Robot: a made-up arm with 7 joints.
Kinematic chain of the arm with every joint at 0, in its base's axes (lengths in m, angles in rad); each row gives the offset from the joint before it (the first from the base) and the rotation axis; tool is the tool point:
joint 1: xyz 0 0 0.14 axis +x
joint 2: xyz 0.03 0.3 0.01 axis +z
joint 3: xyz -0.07 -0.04 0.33 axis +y
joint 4: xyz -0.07 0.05 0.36 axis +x
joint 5: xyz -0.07 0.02 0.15 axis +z
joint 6: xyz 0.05 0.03 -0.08 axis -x
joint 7: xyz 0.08 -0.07 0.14 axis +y
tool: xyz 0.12 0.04 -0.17
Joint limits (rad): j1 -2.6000..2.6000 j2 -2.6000..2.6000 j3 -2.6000..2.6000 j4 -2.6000..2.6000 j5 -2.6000..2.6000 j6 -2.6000..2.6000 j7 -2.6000..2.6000
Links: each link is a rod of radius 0.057 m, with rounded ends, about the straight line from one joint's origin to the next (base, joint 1, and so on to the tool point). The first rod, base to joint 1, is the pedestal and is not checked.
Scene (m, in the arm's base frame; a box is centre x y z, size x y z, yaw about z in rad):
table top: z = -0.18
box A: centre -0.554 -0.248 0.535 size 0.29 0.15 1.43 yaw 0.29
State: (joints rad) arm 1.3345 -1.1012 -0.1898 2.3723 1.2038 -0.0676 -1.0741
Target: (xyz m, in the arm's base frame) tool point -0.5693 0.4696 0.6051
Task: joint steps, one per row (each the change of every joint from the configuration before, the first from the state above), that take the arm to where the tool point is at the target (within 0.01 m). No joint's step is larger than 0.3 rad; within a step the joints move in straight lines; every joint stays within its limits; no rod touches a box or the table.
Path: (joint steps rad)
1: -0.0688 -0.1170 -0.0950 -0.2759 0.2792 0.2770 0.1074
2: -0.0689 -0.1169 -0.0950 -0.2759 0.2793 0.2771 0.1073
3: -0.0688 -0.1170 -0.0950 -0.2758 0.2792 0.2770 0.1074
4: -0.0688 -0.1169 -0.0951 -0.2759 0.2793 0.2770 0.1074
5: -0.0688 -0.1170 -0.0950 -0.2759 0.2792 0.2771 0.1073
6: -0.1534 0.1154 -0.0511 0.2984 -0.1702 -0.2085 -0.1436
7: -0.1534 0.1153 -0.0511 0.2984 -0.1702 -0.2084 -0.1437
8: -0.1533 0.1154 -0.0511 0.2984 -0.1702 -0.2084 -0.1436
9: -0.1534 0.1153 -0.0511 0.2983 -0.1703 -0.2085 -0.1436
10: -0.1533 0.1154 -0.0511 0.2984 -0.1702 -0.2084 -0.1437

